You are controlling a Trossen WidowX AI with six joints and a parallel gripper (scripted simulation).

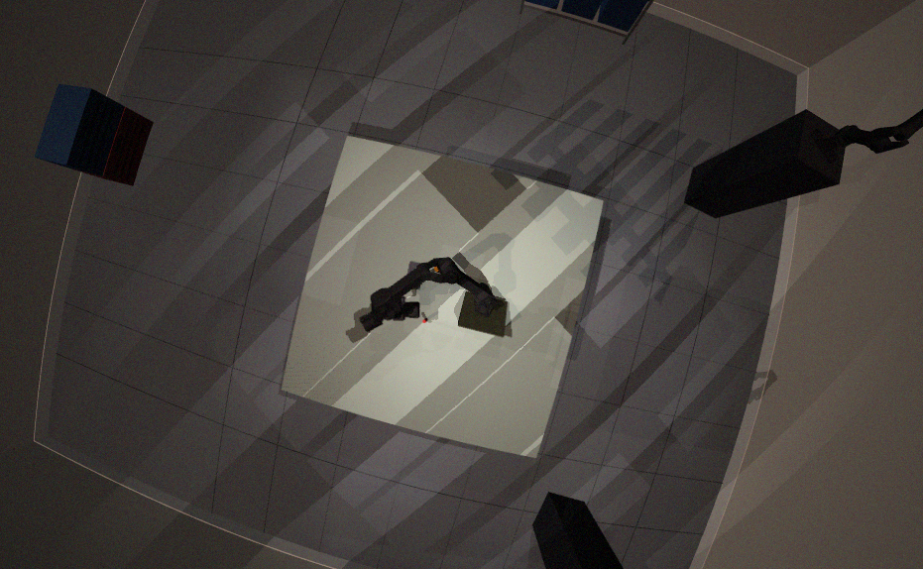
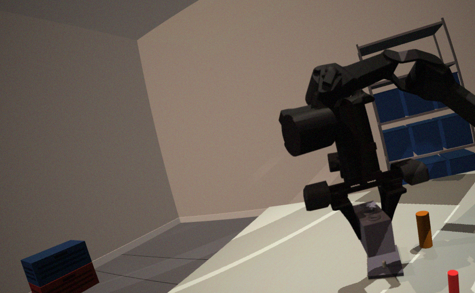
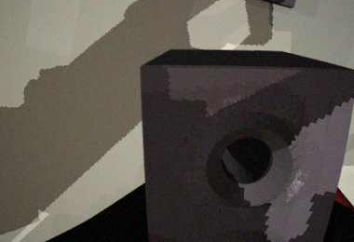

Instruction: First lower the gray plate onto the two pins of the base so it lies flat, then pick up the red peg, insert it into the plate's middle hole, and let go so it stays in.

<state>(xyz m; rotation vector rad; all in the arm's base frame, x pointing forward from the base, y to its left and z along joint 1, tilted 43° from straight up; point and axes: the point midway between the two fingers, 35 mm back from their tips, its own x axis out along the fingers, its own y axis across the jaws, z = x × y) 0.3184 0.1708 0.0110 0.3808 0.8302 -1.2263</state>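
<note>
The dark base is 10 mm ahead of my gripper tip, 150 mm to the right of it and 130 mm below it. Also, from my gripper tip: gray plate (30 mm above); then red peg (110 mm behind, 20 mm to the left, 100 mm below); then orange cylinder (80 mm behind, 210 mm to the right, 100 mm below).
</note>
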